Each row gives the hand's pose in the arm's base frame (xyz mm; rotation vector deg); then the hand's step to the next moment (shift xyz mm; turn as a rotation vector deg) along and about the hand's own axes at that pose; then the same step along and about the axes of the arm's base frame.
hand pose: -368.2 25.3 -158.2 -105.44 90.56 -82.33
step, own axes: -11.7 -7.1 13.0 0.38 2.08 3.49
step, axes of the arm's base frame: 16.0 8.1 -5.8 1.69 -2.25 -2.95
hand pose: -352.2 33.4 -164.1 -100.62 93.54 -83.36
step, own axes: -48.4 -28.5 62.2 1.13 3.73 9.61
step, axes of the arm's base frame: 75.3 27.1 -24.8 5.71 -5.71 -6.51
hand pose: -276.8 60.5 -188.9 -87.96 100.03 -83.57
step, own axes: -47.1 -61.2 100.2 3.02 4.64 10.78
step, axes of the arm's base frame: 126.3 7.3 -0.3 5.62 -8.03 -7.12
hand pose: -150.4 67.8 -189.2 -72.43 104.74 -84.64
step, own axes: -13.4 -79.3 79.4 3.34 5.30 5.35
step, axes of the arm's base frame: 99.0 -27.9 46.8 0.85 -5.59 -5.99
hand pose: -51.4 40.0 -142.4 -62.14 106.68 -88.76
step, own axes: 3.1 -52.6 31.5 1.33 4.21 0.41
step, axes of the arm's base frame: 36.8 -23.1 43.4 -1.56 -1.14 -3.99
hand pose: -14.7 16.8 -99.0 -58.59 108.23 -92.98
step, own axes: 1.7 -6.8 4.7 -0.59 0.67 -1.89
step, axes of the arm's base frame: 4.1 -4.5 5.8 -1.19 1.68 -0.33
